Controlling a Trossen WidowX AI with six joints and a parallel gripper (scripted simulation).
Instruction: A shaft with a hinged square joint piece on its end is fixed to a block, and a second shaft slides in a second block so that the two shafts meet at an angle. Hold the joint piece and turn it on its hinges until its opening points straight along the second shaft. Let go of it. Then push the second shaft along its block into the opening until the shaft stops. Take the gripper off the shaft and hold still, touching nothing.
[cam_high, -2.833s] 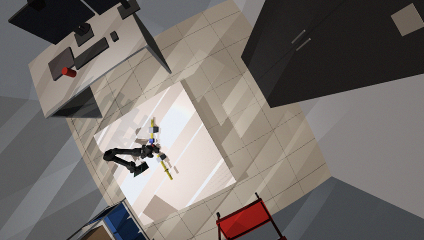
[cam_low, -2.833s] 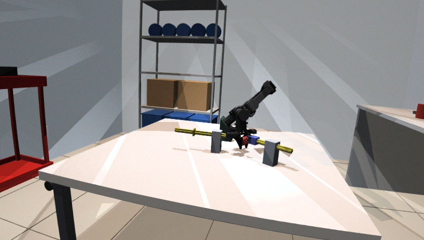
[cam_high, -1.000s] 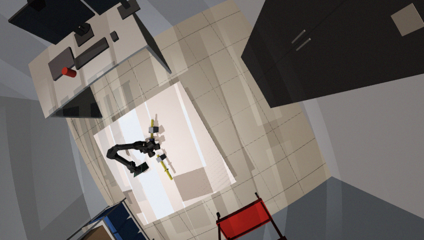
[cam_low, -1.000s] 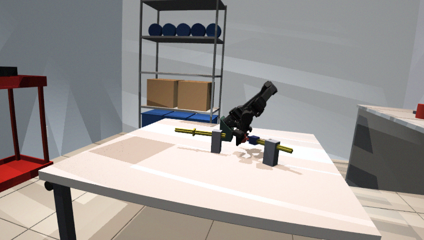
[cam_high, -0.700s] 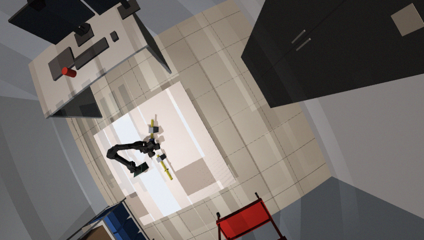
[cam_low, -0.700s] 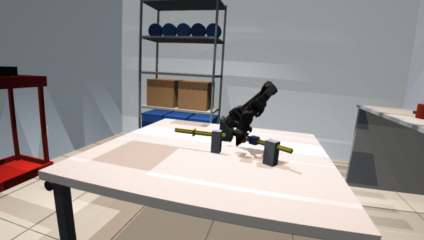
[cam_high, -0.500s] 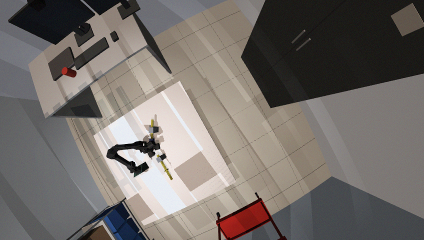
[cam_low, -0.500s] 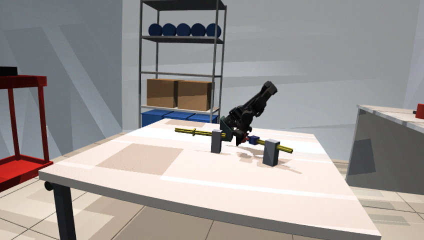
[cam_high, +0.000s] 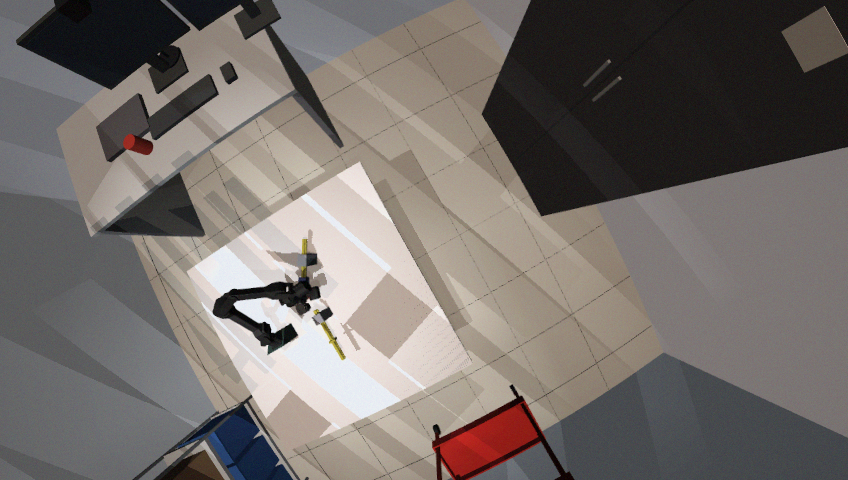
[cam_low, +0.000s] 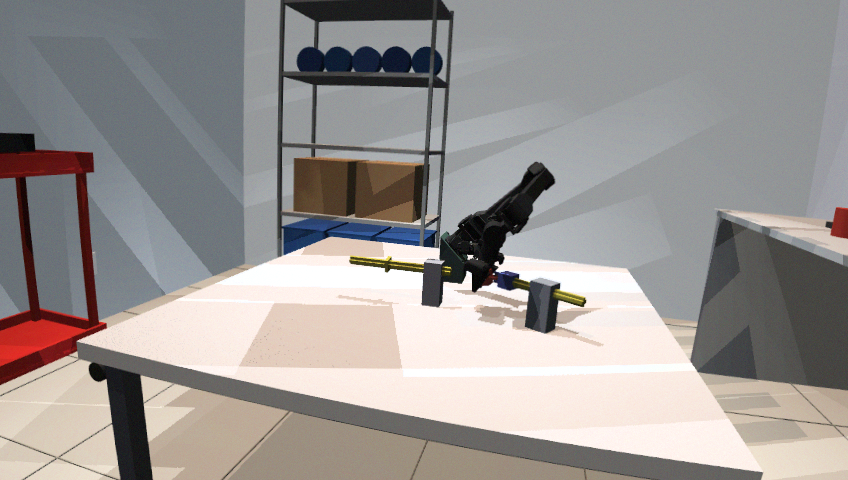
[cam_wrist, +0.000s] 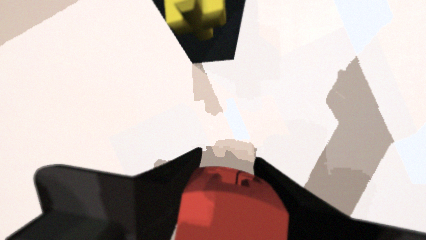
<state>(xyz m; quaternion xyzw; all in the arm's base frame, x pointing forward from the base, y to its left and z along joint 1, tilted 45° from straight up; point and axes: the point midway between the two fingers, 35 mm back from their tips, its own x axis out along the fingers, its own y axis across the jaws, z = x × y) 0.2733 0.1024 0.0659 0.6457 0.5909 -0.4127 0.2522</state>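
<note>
The red joint piece is 40 mm above my gripper tip, 20 mm to the left of it and 10 mm ahead of it.
</note>
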